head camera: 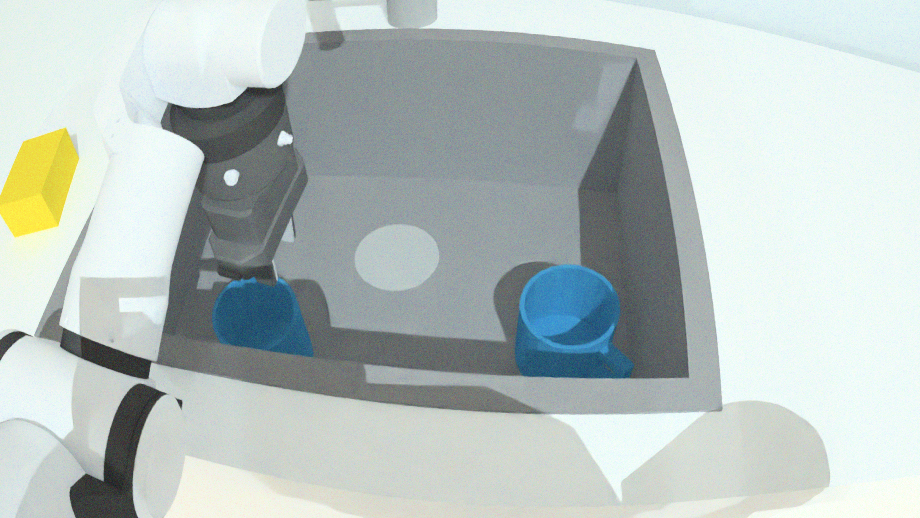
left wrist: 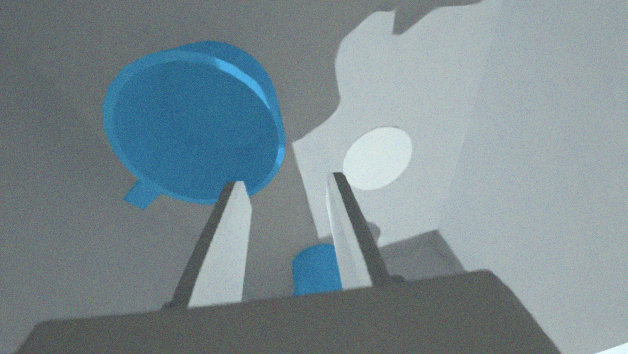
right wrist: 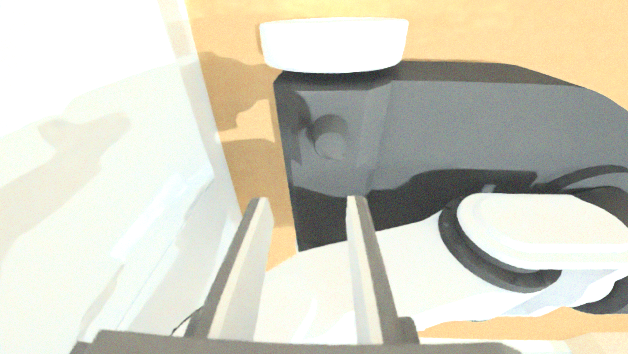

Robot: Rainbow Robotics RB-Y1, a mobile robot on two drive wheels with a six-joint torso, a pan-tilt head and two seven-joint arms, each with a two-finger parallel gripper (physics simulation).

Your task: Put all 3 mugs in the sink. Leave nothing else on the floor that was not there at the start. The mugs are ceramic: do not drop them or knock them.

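Frame: origin at the robot's base, x ahead, y left, z up, level; millimetres.
Seen in the pictures: left gripper, fingertip midpoint: [head camera: 276, 258] [left wrist: 287, 191]; right gripper, fingertip midpoint: [right wrist: 308, 208].
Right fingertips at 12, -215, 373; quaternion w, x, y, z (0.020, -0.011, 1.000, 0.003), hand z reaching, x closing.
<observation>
Offsets run from my right fingertips to a thing's top centre, as dx, dy, dz. "spot": to the spot under its first point. Level surfaces: height alone.
Two blue mugs stand upright in the grey sink [head camera: 683, 225] [left wrist: 425, 90]. One mug @(+400, +408, +418) [head camera: 254, 315] [left wrist: 195, 125] is at the sink's near left in the head camera. The other mug @(+414, +120, +418) [head camera: 566, 302] is at its near right, handle toward the lower right; part of it [left wrist: 315, 270] shows farther off between the fingers in the left wrist view. A third mug does not show. My left gripper [head camera: 260, 273] [left wrist: 287, 191] is open and empty beside the left mug's rim; one fingertip overlaps the rim in the left wrist view, contact unclear. My right gripper [right wrist: 308, 208] is open and empty, outside the sink.
A yellow block @(+462, +651, +583) [head camera: 39, 180] lies on the counter left of the sink. A grey faucet base [head camera: 412, 9] stands behind it. The right wrist view shows a white cabinet face @(spot: +204, +14, -38) [right wrist: 75, 175], wooden floor @(dz -372) [right wrist: 225, 30], and my dark base [right wrist: 450, 120] with a white wheel [right wrist: 334, 45].
</observation>
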